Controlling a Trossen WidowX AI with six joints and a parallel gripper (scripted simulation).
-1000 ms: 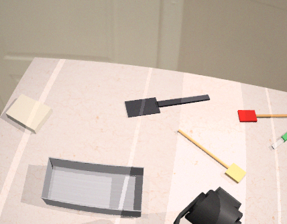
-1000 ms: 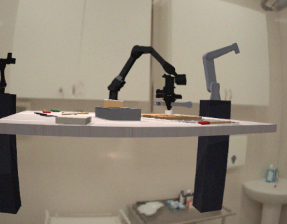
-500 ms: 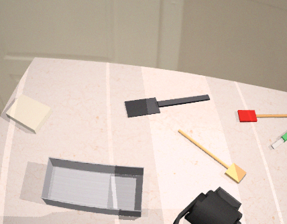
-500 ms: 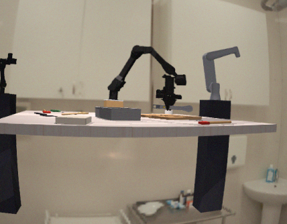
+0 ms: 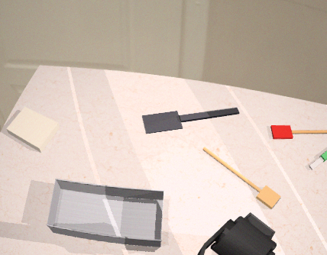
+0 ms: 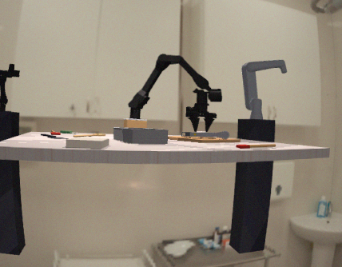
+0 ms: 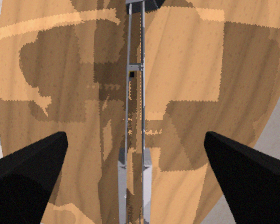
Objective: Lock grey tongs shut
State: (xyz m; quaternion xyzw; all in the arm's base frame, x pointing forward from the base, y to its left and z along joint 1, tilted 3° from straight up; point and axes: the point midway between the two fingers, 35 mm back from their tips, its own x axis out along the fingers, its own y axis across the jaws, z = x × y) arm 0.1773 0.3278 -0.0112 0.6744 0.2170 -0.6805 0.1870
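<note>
Now: gripper tip 4 cm above the wooden board. Round my gripper tip: black spatula (76 cm to the right, 7 cm ahead, 4 cm below); then white object (49 cm behind, 15 cm to the left, 3 cm below); then grey roasting tin (34 cm to the right, 19 cm ahead, 2 cm below).
</note>
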